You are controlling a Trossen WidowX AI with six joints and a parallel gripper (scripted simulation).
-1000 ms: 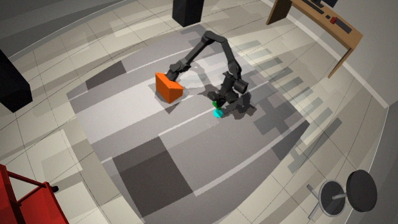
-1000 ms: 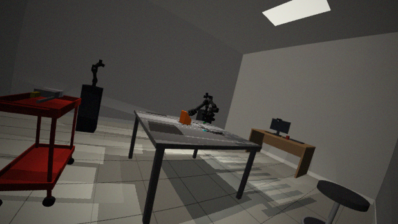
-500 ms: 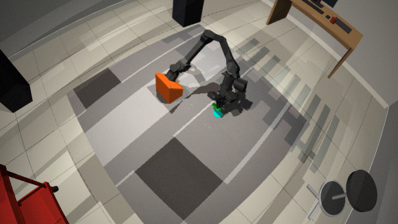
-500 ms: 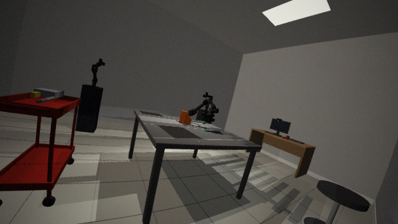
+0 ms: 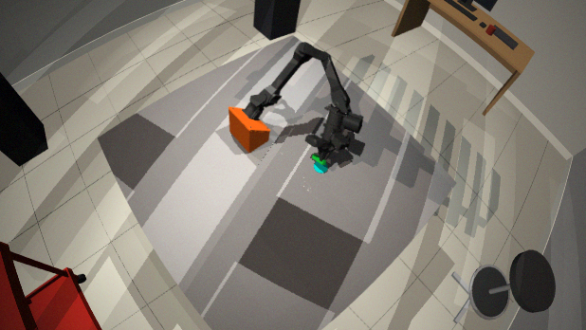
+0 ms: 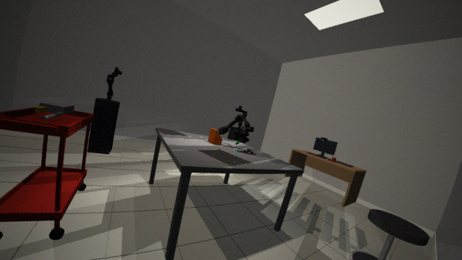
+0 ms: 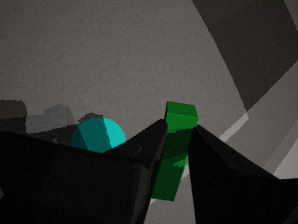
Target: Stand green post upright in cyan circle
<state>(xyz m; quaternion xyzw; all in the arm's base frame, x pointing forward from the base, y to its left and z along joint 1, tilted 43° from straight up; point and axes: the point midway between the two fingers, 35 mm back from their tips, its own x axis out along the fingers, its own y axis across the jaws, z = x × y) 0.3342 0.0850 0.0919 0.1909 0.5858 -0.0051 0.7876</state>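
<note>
The cyan circle lies 2 cm behind my gripper tip, 4 cm to the left of it and 11 cm below it. Round my gripper tip: green post: 2 cm behind, 1 cm below.
</note>
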